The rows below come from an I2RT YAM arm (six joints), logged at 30 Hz.
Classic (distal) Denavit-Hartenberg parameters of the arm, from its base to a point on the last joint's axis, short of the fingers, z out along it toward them. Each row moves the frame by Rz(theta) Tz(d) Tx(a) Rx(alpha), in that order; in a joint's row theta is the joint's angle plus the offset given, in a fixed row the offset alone. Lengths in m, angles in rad.
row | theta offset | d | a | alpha
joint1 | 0 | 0.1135 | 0.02 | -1.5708
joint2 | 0 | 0 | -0.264 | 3.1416
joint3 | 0.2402 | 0 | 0.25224 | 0
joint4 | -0.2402 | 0 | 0.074 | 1.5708
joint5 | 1.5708 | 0 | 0 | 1.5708
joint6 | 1.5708 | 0.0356 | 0 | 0
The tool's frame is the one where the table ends.
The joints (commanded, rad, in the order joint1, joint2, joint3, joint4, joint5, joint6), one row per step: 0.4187, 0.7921, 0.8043, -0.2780, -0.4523, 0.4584; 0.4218, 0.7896, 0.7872, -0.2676, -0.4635, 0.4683; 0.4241, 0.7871, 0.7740, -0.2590, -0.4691, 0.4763; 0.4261, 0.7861, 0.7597, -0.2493, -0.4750, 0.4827; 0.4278, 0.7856, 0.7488, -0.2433, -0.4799, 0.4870; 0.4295, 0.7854, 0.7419, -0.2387, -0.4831, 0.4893
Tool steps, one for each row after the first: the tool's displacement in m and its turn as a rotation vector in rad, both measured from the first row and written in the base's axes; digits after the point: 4 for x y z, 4 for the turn. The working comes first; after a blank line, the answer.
Tool pose at each row, in the base's axes (x y z in m, rotation vector in rad; the steps are taken from these numbers as rounded here): 0.1592, 0.0879, 0.3366, -0.2972, 1.9122, 1.0155; 0.1589, 0.0887, 0.3321, -0.2988, 1.9199, 1.0337; 0.1586, 0.0893, 0.3289, -0.2975, 1.9247, 1.0453; 0.1587, 0.0899, 0.3251, -0.2973, 1.9307, 1.0558; 0.1587, 0.0904, 0.3220, -0.2978, 1.9368, 1.0638; 0.1586, 0.0908, 0.3201, -0.2993, 1.9398, 1.0691

-0.0003, 0.0008, -0.0045, 0.0070, 0.0126, 0.0115; -0.0006, 0.0014, -0.0077, 0.0123, 0.0212, 0.0173; -0.0005, 0.0020, -0.0115, 0.0161, 0.0301, 0.0235; -0.0005, 0.0025, -0.0146, 0.0180, 0.0380, 0.0288; -0.0006, 0.0029, -0.0165, 0.0193, 0.0421, 0.0330
